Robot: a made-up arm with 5 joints.
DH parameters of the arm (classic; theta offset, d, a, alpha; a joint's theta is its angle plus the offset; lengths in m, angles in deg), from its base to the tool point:
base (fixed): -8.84 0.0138 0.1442 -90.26
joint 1: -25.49 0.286 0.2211 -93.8
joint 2: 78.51 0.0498 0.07 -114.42
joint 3: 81.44 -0.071 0.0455 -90
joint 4: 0 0.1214 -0.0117 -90
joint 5: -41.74 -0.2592 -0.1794 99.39
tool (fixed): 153.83 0.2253 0 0
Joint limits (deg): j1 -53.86..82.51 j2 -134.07..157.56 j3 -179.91..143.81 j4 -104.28..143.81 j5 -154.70..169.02
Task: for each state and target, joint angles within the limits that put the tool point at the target. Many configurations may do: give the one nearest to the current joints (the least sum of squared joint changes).
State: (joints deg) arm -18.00 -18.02 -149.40 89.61 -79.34
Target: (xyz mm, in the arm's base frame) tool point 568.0 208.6 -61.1
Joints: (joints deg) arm -41.18 -10.63 -170.09 94.35 -89.59
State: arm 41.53 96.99 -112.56 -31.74 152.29
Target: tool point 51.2 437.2 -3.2
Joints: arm 14.41 73.99 -136.88 -26.07 169.02
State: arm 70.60 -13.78 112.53 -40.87 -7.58
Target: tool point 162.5 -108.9 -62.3
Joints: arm 73.72 0.70 88.94 -6.79 -25.58
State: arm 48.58 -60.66 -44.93 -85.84 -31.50
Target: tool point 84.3 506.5 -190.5
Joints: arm 60.09 -71.64 -56.16 -74.05 -19.97
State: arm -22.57 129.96 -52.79 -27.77 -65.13
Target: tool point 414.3 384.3 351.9
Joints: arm -53.86 112.04 -79.06 -26.52 -76.94
